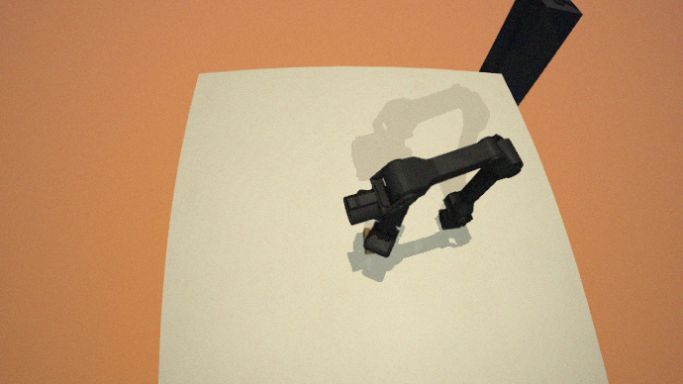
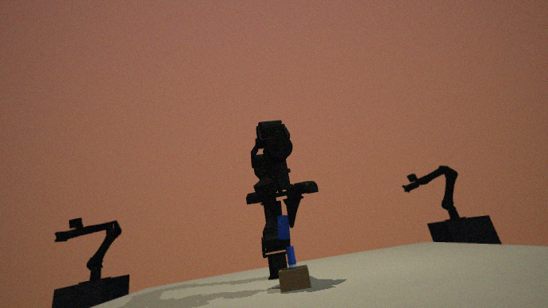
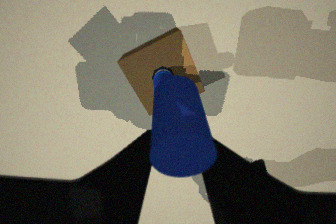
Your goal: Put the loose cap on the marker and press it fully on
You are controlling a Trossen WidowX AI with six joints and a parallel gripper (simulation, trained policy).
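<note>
Right now my gripper tip is 10 mm short of the blue marker and 60 mm above it. Also, from my gripper tip: tan holder block (10 mm ahead, 110 mm below); then blue cap (10 mm ahead, 10 mm to the right).
</note>
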